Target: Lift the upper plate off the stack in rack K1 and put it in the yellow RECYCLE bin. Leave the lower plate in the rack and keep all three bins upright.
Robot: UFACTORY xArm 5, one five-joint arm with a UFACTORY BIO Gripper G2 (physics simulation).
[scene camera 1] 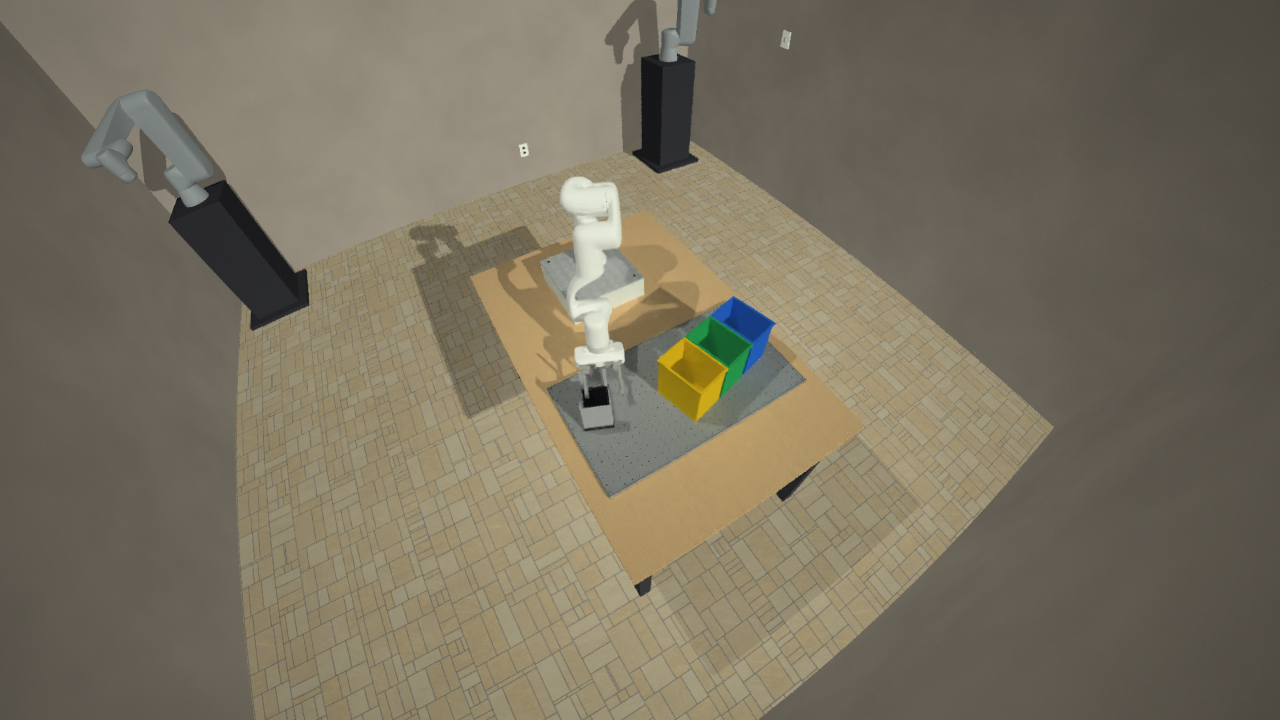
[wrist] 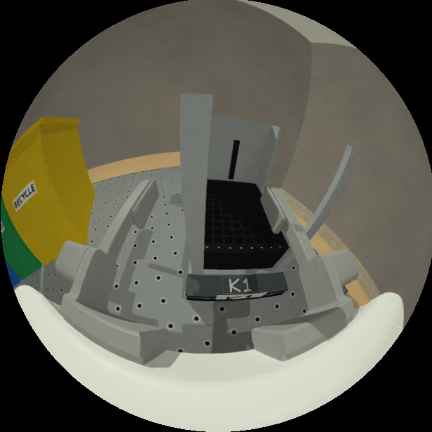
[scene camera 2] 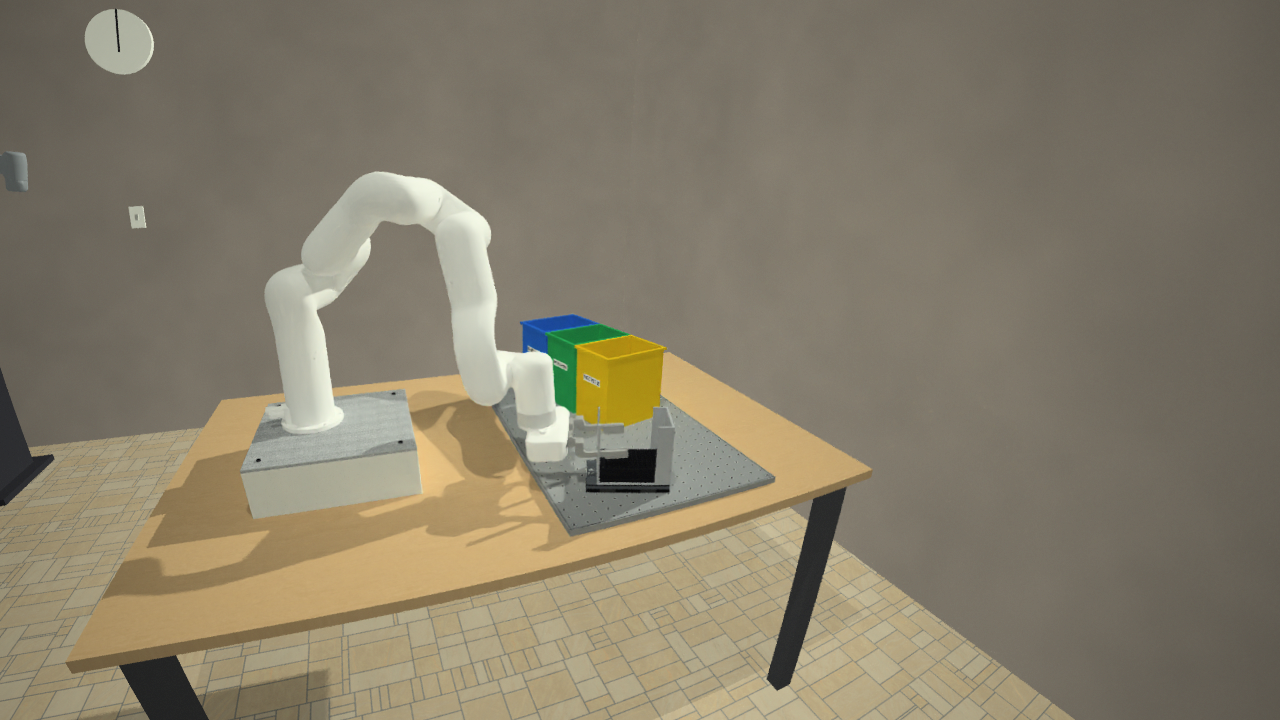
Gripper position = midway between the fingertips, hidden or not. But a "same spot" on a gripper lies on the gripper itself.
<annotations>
my gripper: scene camera 1; wrist 210,188; scene camera 2
same spot on my gripper: (scene camera 2: 578,442) = (scene camera 1: 582,370)
</annotations>
